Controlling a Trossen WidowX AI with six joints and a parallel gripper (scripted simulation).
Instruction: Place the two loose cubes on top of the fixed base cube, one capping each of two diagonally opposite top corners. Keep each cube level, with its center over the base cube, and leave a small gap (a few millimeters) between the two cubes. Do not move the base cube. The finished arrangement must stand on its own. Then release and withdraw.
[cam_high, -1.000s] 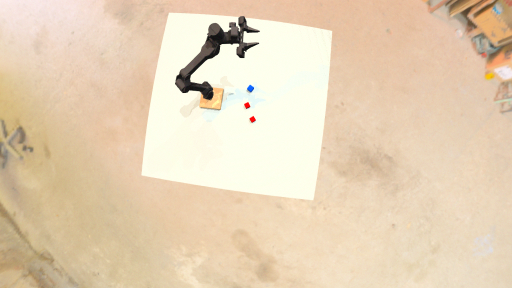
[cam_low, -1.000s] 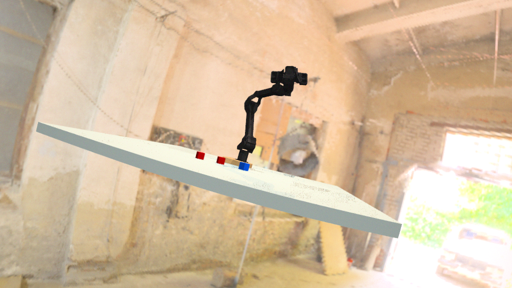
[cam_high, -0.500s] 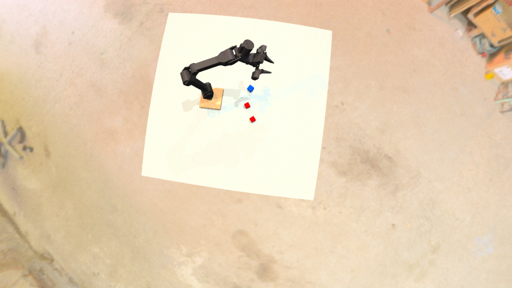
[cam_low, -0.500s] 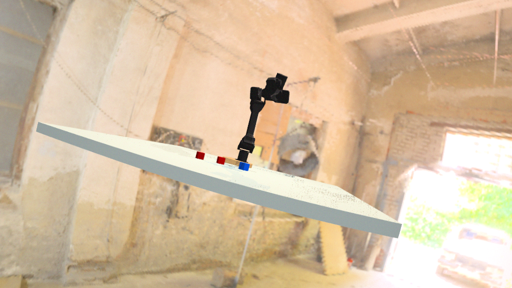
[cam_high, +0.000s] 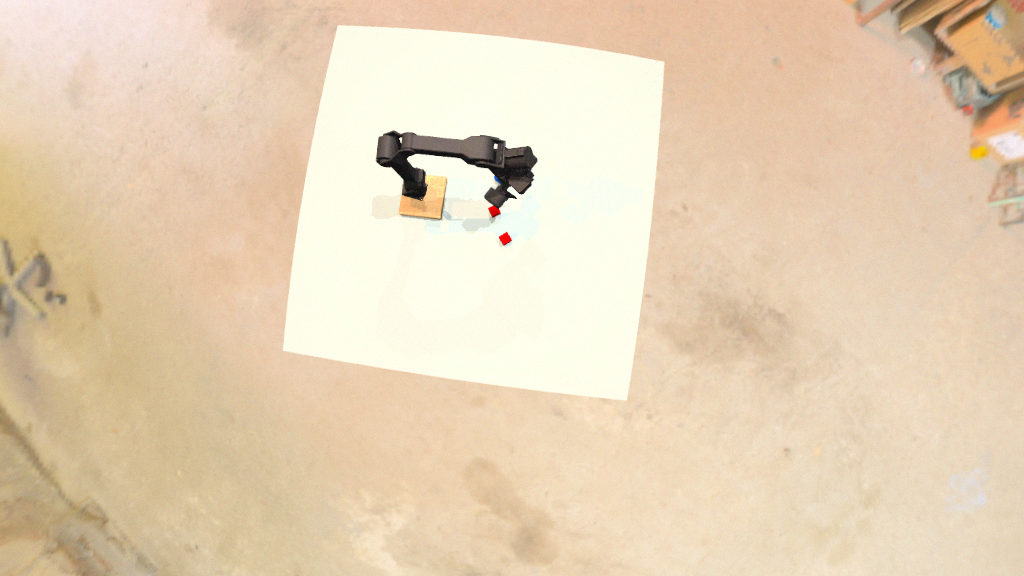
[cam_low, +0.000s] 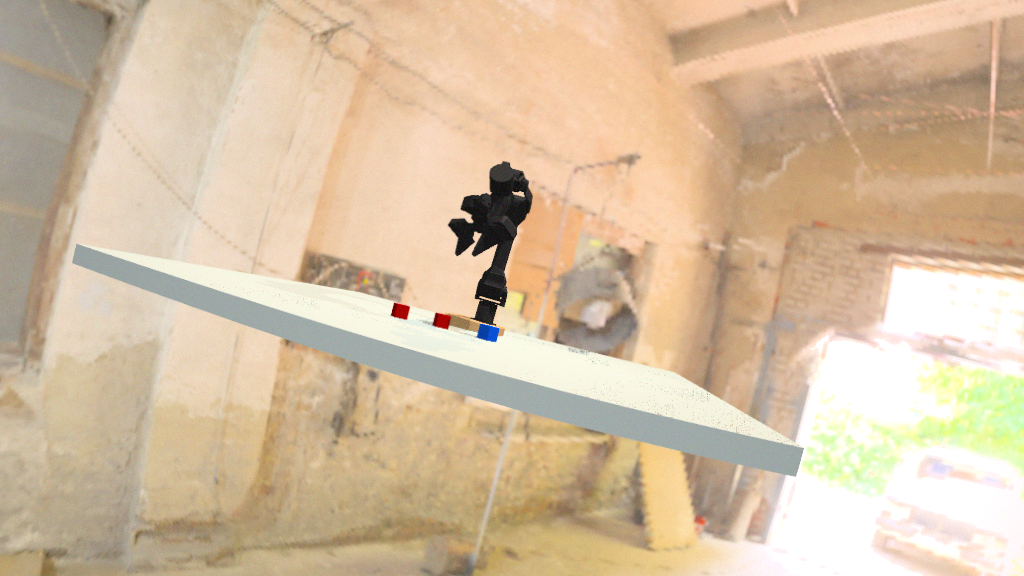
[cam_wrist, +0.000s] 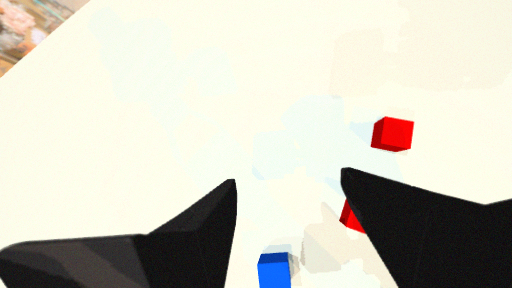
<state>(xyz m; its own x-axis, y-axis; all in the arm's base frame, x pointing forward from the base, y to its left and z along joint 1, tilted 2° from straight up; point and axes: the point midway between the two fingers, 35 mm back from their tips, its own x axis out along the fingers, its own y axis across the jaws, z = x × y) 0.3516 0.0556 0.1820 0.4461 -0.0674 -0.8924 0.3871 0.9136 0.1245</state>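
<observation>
Right now the blue cube is 160 mm below my gripper tip, 90 mm behind it and 70 mm to the left of it.
</observation>
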